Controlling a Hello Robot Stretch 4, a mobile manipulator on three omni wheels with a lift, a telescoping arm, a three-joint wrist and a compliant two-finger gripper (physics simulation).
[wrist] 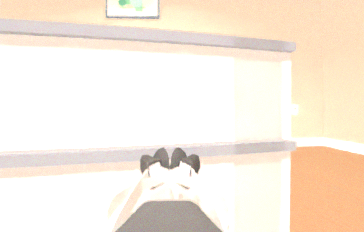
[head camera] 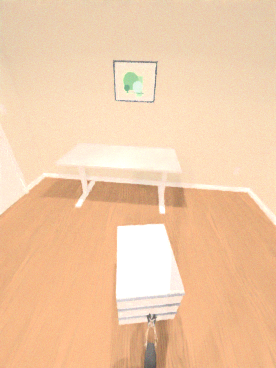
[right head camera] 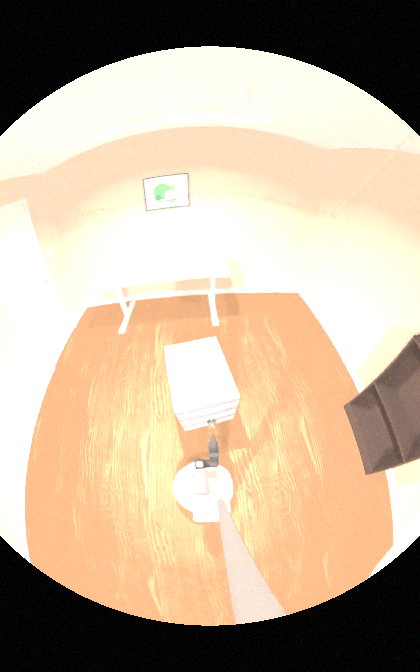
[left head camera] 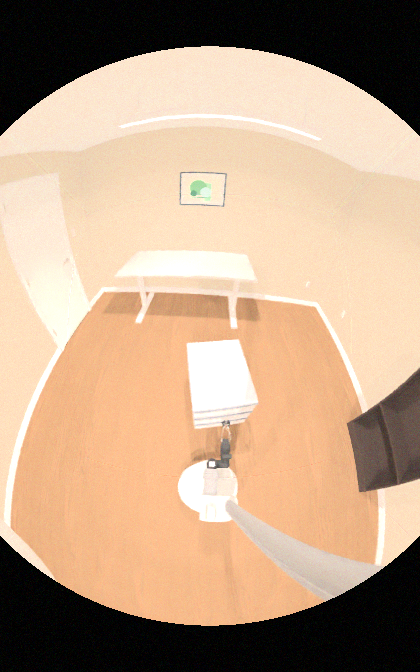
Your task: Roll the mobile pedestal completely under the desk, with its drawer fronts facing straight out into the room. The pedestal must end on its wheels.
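Observation:
The white pedestal (head camera: 145,260) (left head camera: 220,375) (right head camera: 200,375) (wrist: 120,100) stands upright on the floor in front of the desk, apart from it. Its drawer fronts, with grey strips, face the robot; its wheels do not show. The white desk (head camera: 120,157) (left head camera: 187,265) (right head camera: 213,302) stands by the back wall, a little left of the pedestal, with open space between its two legs. My gripper (head camera: 151,318) (left head camera: 226,423) (right head camera: 211,422) (wrist: 170,160) is shut and empty, its fingertips together at the drawer fronts, right of their middle, before a grey strip. Whether they touch is unclear.
A dark brown shelf unit (left head camera: 390,445) (right head camera: 388,422) stands at the right wall. A white door (left head camera: 40,250) is at the left. The robot's round white base (left head camera: 190,487) (right head camera: 185,487) is behind the gripper. A framed picture (head camera: 135,81) hangs above the desk.

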